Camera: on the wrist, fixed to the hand. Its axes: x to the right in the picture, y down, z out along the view.
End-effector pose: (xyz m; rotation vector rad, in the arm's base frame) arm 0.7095 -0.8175 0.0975 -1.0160 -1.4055 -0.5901
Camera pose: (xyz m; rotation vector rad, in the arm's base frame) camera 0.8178 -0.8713 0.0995 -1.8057 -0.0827 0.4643
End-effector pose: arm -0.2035 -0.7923 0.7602 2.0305 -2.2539 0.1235
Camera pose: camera -0.2664 -0.7759 0.8623 -0.2887 -2.9246 0.1244
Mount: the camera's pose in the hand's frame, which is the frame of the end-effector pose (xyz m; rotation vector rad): 0.0038 0.0653 -0.1018 -0.1819 0.1215 1.6448
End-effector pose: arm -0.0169 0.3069 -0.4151 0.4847 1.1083 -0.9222
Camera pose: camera -0.0178 0.4168 -0.4658 1.0342 0.5422 0.6472
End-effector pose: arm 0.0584 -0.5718 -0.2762 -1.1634 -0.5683 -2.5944
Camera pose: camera 0.0128 -0.6755 -0.3188 -0.8278 0.5288 -1.2177
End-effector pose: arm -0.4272 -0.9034 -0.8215 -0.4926 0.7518 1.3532
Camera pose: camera -0.5110 -0.9617 -0.8865 -0.0273 -1.1710 -2.8856
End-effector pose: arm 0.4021 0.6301 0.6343 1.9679 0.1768 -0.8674
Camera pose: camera 0.4854 0.6763 0.7089 1.3154 -1.1064 0.3546
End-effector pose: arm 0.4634 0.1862 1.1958 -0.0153 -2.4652 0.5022
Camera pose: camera 0.5120 0.2830 1.2498 -2.1077 -1.8245 0.8117
